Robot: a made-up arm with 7 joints. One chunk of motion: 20 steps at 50 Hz.
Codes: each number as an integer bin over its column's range. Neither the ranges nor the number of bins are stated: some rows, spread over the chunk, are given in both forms.
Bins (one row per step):
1: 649 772 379 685 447 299
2: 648 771 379 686 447 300
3: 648 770 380 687 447 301
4: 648 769 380 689 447 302
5: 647 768 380 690 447 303
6: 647 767 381 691 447 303
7: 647 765 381 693 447 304
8: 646 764 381 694 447 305
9: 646 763 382 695 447 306
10: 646 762 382 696 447 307
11: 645 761 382 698 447 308
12: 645 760 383 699 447 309
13: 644 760 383 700 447 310
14: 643 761 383 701 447 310
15: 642 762 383 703 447 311
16: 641 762 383 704 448 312
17: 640 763 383 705 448 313
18: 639 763 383 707 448 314
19: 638 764 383 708 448 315
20: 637 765 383 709 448 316
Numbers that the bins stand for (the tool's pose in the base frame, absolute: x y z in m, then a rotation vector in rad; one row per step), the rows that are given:
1: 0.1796 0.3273 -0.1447 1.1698 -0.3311 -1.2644
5: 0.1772 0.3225 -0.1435 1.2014 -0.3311 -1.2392
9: 0.1760 0.3165 -0.1411 1.2329 -0.3311 -1.2203
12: 0.1748 0.3129 -0.1399 1.2581 -0.3311 -1.2014
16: 0.1700 0.3153 -0.1399 1.2896 -0.3248 -1.1824
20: 0.1652 0.3189 -0.1399 1.3212 -0.3248 -1.1572
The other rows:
2: 0.1784 0.3261 -0.1447 1.1761 -0.3311 -1.2581
3: 0.1784 0.3249 -0.1435 1.1824 -0.3311 -1.2518
4: 0.1784 0.3237 -0.1435 1.1950 -0.3311 -1.2455
6: 0.1772 0.3213 -0.1423 1.2077 -0.3311 -1.2392
7: 0.1772 0.3189 -0.1423 1.2203 -0.3311 -1.2329
8: 0.1760 0.3177 -0.1423 1.2266 -0.3311 -1.2266
10: 0.1760 0.3153 -0.1411 1.2392 -0.3311 -1.2140
11: 0.1748 0.3141 -0.1411 1.2518 -0.3311 -1.2077
13: 0.1736 0.3129 -0.1399 1.2644 -0.3311 -1.1950
14: 0.1724 0.3141 -0.1399 1.2707 -0.3311 -1.1950
15: 0.1712 0.3153 -0.1399 1.2833 -0.3311 -1.1887
17: 0.1688 0.3165 -0.1399 1.2959 -0.3248 -1.1761
18: 0.1676 0.3165 -0.1399 1.3086 -0.3248 -1.1698
19: 0.1664 0.3177 -0.1399 1.3149 -0.3248 -1.1635

